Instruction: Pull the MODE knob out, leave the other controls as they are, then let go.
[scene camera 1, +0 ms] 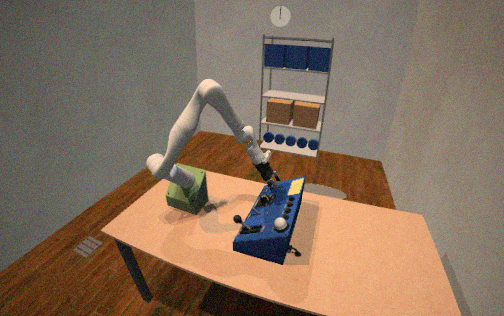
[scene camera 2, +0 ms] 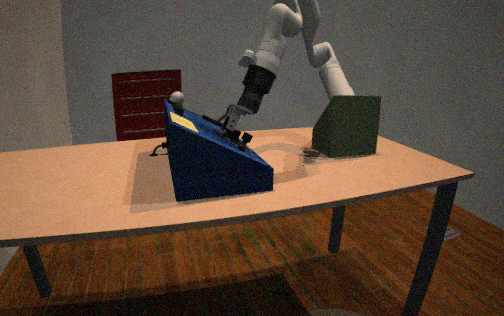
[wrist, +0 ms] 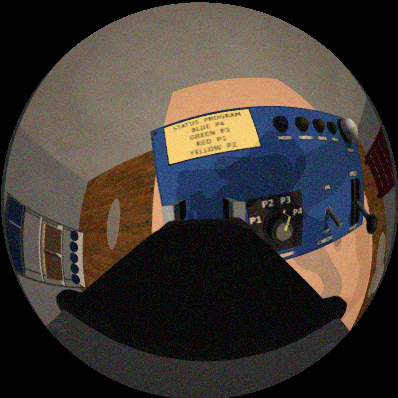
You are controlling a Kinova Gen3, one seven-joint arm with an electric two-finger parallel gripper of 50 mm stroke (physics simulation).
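Places are measured from the arm's base along level axes (x ahead, y left, z up), in metres.
Pixels of known places: gripper, fingertip midpoint: (scene camera 1: 277,183) (scene camera 2: 227,129) (wrist: 204,206); arm's base, link origin: (scene camera 1: 187,180) (scene camera 2: 346,109).
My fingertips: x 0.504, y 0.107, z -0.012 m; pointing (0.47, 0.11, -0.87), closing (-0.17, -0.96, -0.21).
Ahead of a thing's pixels: the offset from my fingertips to its top centre. "spot": to the spot under its first point.
The sloped blue control panel (scene camera 1: 260,246) (scene camera 2: 220,175) (wrist: 320,160) stands on the table. In the wrist view a dark bluish round piece {spot: dy -0.155, dx +0.078, dz +0.037 m} (wrist: 281,123) in the upper row bears the label MODE; whether it is a knob or a lamp is unclear. My gripper (scene camera 1: 273,183) (scene camera 2: 228,127) (wrist: 204,206) is open and empty, low over the panel, left of the P1–P4 rotary knob (scene camera 1: 266,198) (scene camera 2: 246,136) (wrist: 284,232) in the wrist view. The black gripper body hides the panel's face below the fingers, so no separate MODE knob can be made out there.
A toggle {dy -0.219, dx -0.082, dz -0.016 m} (wrist: 332,217), a black-balled lever {dy -0.331, dx -0.150, dz +0.017 m} (scene camera 1: 237,219) (wrist: 370,223) and a white ball-shaped control {spot: dy -0.387, dx +0.050, dz +0.064 m} (scene camera 1: 280,223) (scene camera 2: 176,97) (wrist: 348,128) are on the panel. A yellow label {spot: dy -0.052, dx +0.109, dz +0.027 m} (scene camera 1: 296,187) (scene camera 2: 184,122) (wrist: 212,136) lies beside the round pieces. The arm's green base (scene camera 1: 187,199) (scene camera 2: 350,127) stands on the table.
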